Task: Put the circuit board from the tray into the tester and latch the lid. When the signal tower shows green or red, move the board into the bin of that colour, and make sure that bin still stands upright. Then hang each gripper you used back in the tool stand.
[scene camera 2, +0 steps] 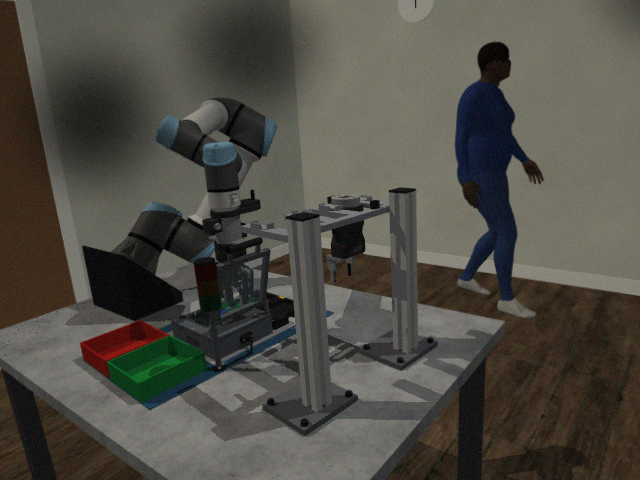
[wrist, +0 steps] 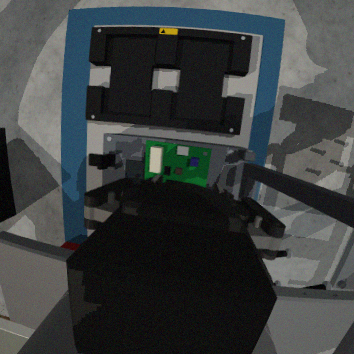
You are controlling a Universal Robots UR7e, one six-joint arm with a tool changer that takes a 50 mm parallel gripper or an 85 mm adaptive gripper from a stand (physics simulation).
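Places are measured from the arm's base along level axes (x ahead, y left, z up), in millimetres.
Pixels of known places: arm's base, link origin: (scene camera 2: 130,268).
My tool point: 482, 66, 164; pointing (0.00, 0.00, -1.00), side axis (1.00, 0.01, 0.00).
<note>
Ahead of a thing's pixels: the offset from my tool point to its middle, as dx, dy, dz. "*": to the spot under its first point. Level surfaces: height alone.
The circuit board {-16, -8, -187} (wrist: 179,159) lies in the grey tester (scene camera 2: 222,330) (wrist: 117,145) and shows green in front of the gripper in the wrist view. The tester lid frame {+81, -34, -86} (scene camera 2: 264,271) stands raised. My adaptive gripper (scene camera 2: 238,298) points down with its fingertips low at the board. The gripper body hides the fingertips and the near part of the board in the wrist view, so I cannot tell whether they are apart from the board or shut on it. The signal tower {* +120, -146, -60} (scene camera 2: 206,284) looks dark. The red bin {-133, -244, -248} (scene camera 2: 124,343) and green bin {+17, -237, -248} (scene camera 2: 155,364) stand upright.
The black tray {* -102, +129, -254} (wrist: 132,75) lies behind the tester on the blue-bordered mat {dz -270} (wrist: 75,100). The tool stand (scene camera 2: 310,320) rises at the near right, with the other gripper (scene camera 2: 341,269) hanging in it. A person (scene camera 2: 485,129) is beyond the table {dz -272} (scene camera 2: 248,444).
</note>
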